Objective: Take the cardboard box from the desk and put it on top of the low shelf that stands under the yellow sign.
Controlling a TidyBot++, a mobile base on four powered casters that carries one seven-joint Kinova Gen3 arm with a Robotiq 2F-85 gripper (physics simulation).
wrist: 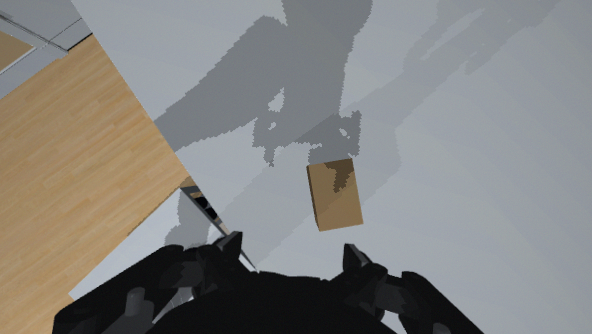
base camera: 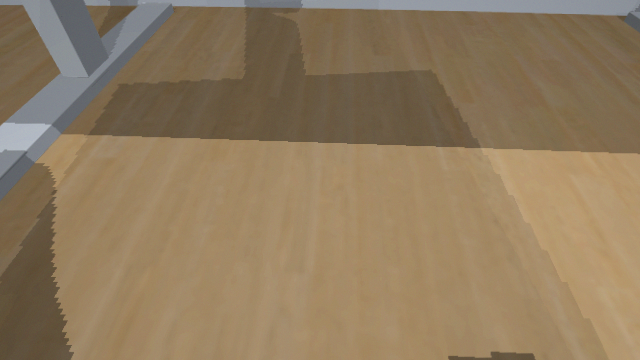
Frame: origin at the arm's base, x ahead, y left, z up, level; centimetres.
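Seen in the pictures: gripper, fingertip midpoint: [wrist: 292, 249].
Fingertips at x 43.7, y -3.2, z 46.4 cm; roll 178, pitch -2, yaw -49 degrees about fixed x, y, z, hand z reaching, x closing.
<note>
A point is followed by its place in that frame.
The cardboard box [wrist: 336, 200] @[x 49.7, y -5.3, z 37.3 cm] lies on the pale grey desk top [wrist: 475, 200] @[x 66.7, y -22.6, z 32.3 cm], a little right of the middle of the wrist view, with part of a shadow on its upper end. My gripper [wrist: 292, 249] @[x 43.7, y -3.2, z 46.4 cm] is open and empty. Its fingertips show below the box in the wrist view, the right one nearest to the box's lower end, and the box is not between them. The height of the gripper over the desk is hard to tell. The low shelf and the yellow sign do not show in either view.
The desk's edge runs diagonally at the left of the wrist view, with wooden floor [wrist: 85, 135] @[x -24.4, y 98.5, z -39.6 cm] [base camera: 300, 225] @[x 38.1, y -0.2, z -39.7 cm] beyond it. A grey piece with panels stands at the upper left. In the base camera view, a grey leg and foot bar [base camera: 90, 95] @[x 69.5, y 36.0, z -38.7 cm] stand at the left and a pale wall [base camera: 400, 5] @[x 107.7, y -29.9, z -38.5 cm] at the back.
</note>
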